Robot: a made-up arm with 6 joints.
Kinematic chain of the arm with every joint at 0, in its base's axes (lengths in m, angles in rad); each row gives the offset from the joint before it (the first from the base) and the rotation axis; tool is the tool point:
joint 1: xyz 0 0 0.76 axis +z
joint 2: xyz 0.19 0 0 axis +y
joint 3: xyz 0 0 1.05 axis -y
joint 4: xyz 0 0 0.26 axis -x
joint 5: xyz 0.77 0 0 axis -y
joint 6: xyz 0.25 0 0 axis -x
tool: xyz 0 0 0
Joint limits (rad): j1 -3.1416..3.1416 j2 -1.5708..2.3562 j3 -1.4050..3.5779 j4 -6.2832..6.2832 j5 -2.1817..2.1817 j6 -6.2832..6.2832
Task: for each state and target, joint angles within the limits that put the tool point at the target. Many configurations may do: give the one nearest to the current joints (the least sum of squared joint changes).
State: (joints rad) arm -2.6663 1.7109 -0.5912 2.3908 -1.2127 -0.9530
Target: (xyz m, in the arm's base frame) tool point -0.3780 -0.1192 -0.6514
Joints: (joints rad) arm -2.5085 2.2445 -0.4901 2.5331 -1.1025 -0.9530
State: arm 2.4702 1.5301 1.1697 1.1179 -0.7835 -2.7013
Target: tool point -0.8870 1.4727 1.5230
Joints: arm 2.2245 0.7169 0.5521 0.8990 -1.3612 -2.7013
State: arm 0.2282 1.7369 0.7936 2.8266 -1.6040 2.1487
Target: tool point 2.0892 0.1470 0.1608
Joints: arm 0.1040 1.7978 0.8587 2.8503 -1.3996 2.1487
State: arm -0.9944 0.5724 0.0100 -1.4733 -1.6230 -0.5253
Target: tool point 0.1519 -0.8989 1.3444
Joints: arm -1.6457 0.1129 -0.7628 -1.1012 -1.7650 -0.5253
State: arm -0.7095 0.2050 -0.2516 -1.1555 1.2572 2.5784
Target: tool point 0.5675 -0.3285 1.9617
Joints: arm -0.1715 -0.4293 -0.5495 -1.1986 1.3429 2.5784
